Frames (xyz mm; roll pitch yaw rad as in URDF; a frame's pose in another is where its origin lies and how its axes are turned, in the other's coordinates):
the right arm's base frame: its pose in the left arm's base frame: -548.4 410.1 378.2 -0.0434 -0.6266 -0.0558
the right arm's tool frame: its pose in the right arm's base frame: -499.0 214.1 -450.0 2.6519 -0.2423 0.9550
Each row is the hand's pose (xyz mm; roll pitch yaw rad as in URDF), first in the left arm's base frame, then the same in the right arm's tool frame.
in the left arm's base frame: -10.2 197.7 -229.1 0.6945 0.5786 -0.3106
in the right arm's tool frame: -45.3 432.7 651.1 1.2136 -1.3725 -2.6080
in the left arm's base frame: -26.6 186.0 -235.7 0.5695 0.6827 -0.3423
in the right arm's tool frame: -63.9 431.0 641.1 1.0084 -1.2682 -2.5061
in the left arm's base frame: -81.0 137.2 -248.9 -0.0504 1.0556 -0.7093
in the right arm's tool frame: -129.2 438.1 606.4 0.6703 -0.8307 -2.5008
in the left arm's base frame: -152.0 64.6 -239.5 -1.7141 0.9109 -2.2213
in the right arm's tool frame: -208.2 473.3 552.3 0.4460 -0.0672 -2.7268
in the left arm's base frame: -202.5 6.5 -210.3 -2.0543 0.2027 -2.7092
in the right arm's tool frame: -258.2 519.6 506.2 0.2900 0.7013 -3.0060
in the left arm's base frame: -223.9 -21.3 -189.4 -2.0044 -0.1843 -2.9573
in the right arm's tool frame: -277.7 547.7 483.9 0.1507 1.1400 3.0427
